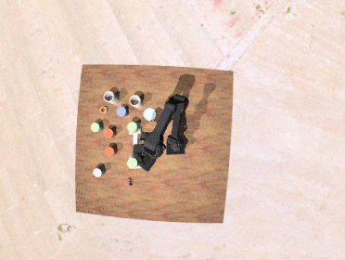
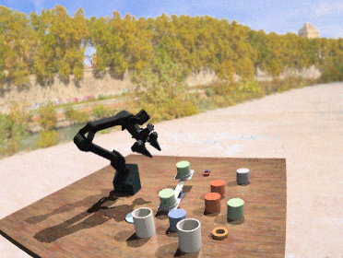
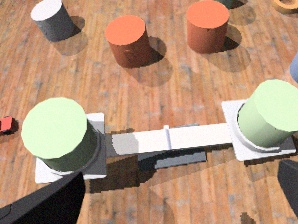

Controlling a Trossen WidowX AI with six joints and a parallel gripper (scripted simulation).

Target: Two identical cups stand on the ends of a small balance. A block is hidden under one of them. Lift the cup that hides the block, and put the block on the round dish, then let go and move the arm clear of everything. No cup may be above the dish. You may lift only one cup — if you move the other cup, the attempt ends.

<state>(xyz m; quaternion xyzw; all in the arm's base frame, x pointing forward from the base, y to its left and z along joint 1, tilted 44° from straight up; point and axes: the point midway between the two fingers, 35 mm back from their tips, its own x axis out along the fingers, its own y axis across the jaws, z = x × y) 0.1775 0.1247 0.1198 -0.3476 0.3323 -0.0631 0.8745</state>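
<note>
Now: gripper tip 11 cm short of the grey-green block, 11 cm to the left of it and 19 cm above it. Also, from my gripper tip: round white dish 1 cm ahead, 23 cm to the right, 23 cm below; blue cylinder 21 cm ahead, 21 cm to the right, 20 cm below; balance 9 cm ahead, 2 cm to the left, 19 cm below.
</note>
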